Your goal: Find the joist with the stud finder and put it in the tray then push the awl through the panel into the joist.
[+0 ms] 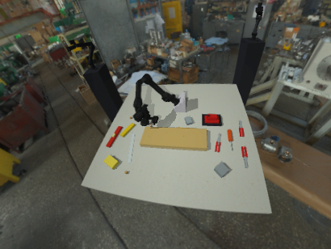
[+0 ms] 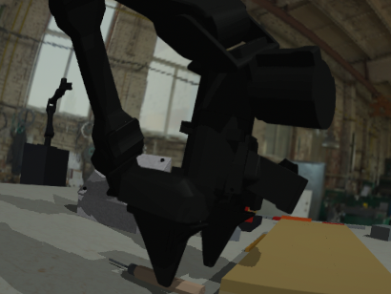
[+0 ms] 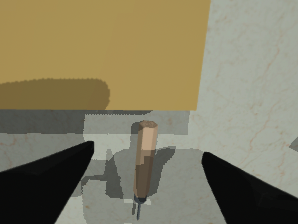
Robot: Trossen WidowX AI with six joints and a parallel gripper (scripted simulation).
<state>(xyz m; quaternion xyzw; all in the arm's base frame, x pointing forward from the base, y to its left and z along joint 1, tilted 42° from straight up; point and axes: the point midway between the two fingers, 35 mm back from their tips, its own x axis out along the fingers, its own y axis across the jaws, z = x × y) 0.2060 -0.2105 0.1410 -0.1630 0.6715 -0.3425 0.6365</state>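
Right now the awl is 6 cm behind my gripper tip, 2 cm below it and 1 cm to the left of it. The rest, counted from my gripper tip: pale strip (22 cm ahead, 14 cm to the right, 2 cm below); then red bar (33 cm to the right, 11 cm ahead, 1 cm below); then yellow bar (21 cm to the right, 4 cm ahead, 2 cm below).
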